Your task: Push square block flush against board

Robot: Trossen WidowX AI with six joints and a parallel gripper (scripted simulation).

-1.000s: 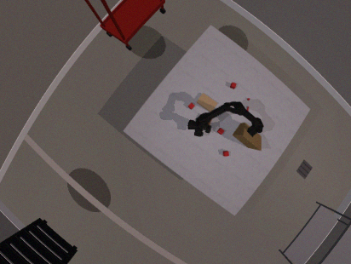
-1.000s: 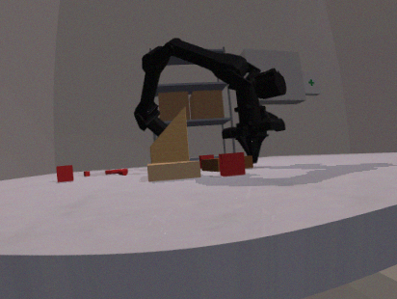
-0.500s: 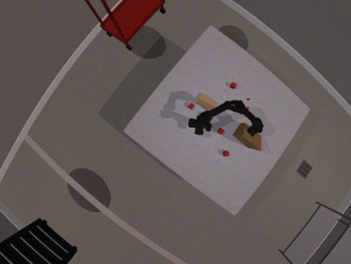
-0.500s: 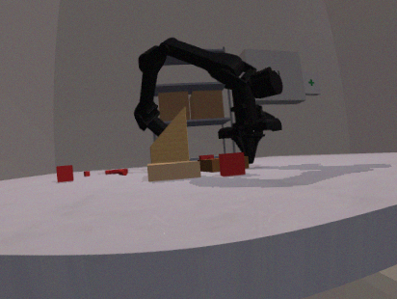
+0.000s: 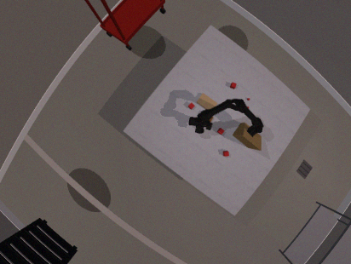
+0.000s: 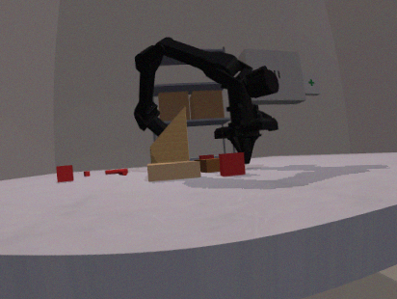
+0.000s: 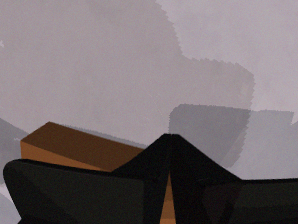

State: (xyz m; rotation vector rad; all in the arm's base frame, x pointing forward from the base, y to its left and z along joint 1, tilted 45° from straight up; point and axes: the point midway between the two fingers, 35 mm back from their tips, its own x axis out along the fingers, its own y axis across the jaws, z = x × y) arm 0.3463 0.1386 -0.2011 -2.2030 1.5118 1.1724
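Right now my gripper tip is 10 mm past the brown square block and 70 mm to the left of it. Round my gripper tip: tan board 80 mm ahead, 180 mm to the right.
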